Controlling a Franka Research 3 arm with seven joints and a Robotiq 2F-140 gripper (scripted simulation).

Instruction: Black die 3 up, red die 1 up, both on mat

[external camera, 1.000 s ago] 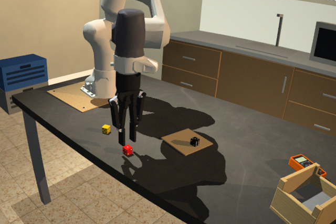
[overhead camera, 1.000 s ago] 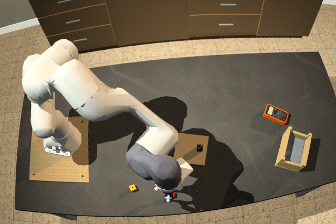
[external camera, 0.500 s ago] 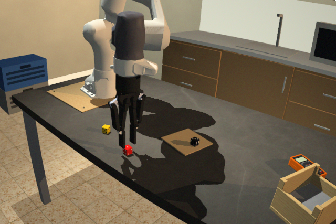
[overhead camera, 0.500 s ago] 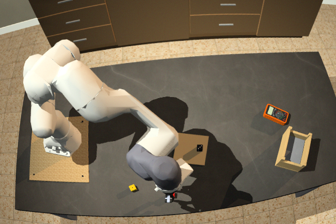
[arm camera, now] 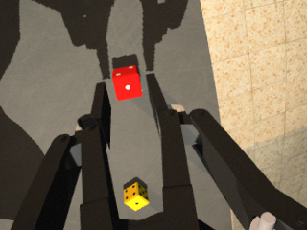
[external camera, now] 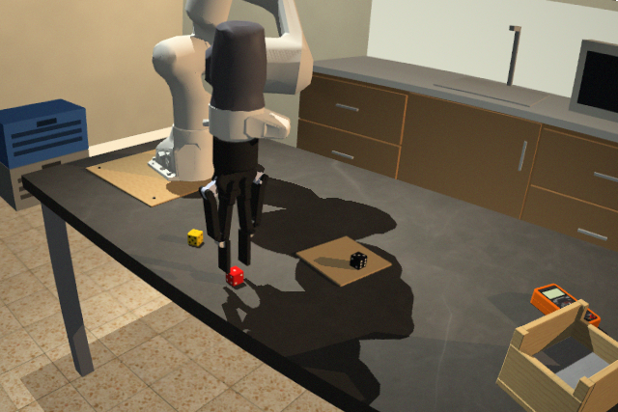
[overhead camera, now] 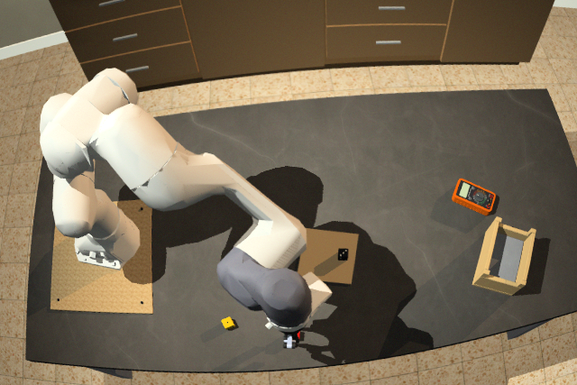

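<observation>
Right now the red die is 5 cm below my hand. Also, from my hand: black die: 14 cm ahead, 20 cm to the left, 5 cm below; yellow die: 16 cm behind, 4 cm to the left, 5 cm below; tan mat: 10 cm ahead, 21 cm to the left, 6 cm below.
</observation>
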